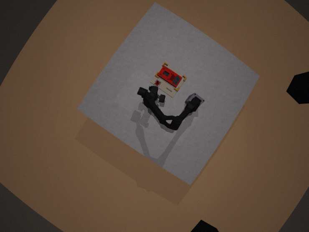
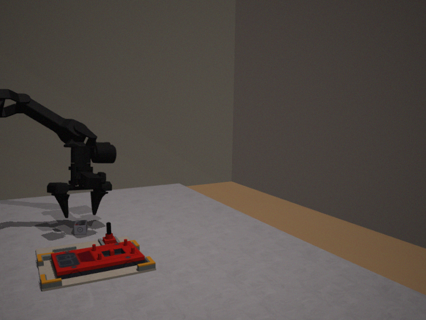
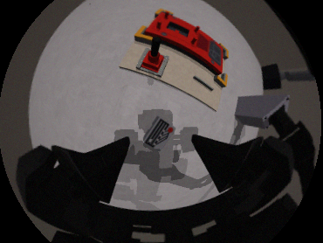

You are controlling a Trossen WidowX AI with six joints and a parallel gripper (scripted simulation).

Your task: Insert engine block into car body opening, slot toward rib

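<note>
My gripper tip is now 40 mm above the grey engine block.
</note>
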